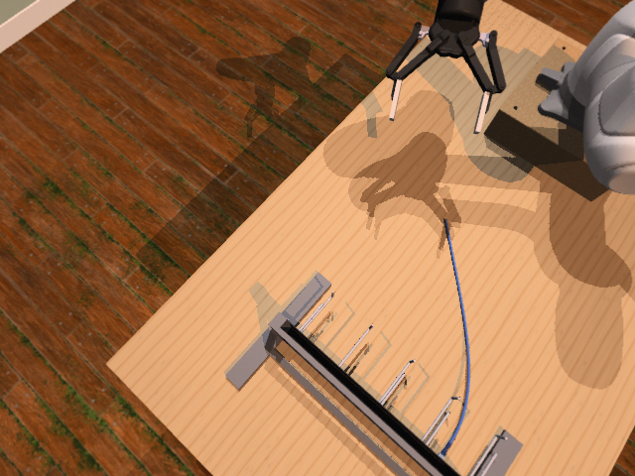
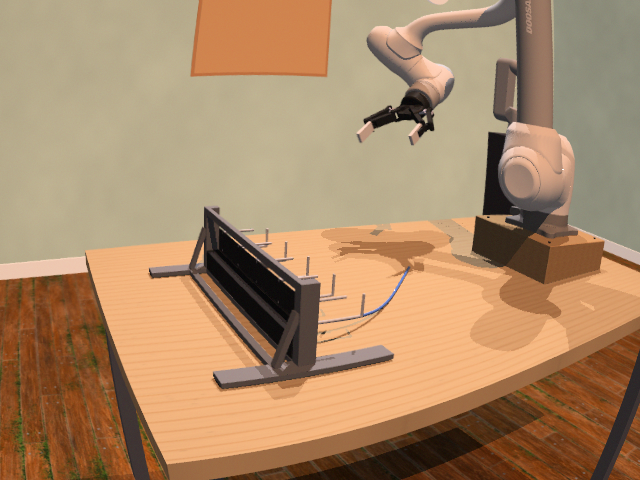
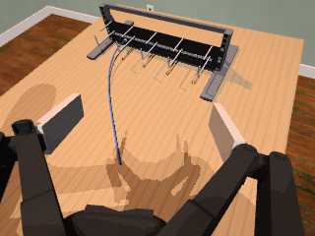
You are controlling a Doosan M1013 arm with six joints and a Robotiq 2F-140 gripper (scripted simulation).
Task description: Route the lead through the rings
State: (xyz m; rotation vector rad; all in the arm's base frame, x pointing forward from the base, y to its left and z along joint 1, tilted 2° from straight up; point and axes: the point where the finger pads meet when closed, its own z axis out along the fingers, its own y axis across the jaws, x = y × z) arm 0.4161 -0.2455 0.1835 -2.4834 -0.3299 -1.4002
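My gripper is now 29 cm above the lead end and 12 cm to the right of it. From my hand the other things lie so: dark grey rack 45 cm ahead, 22 cm below, 19 cm to the left.
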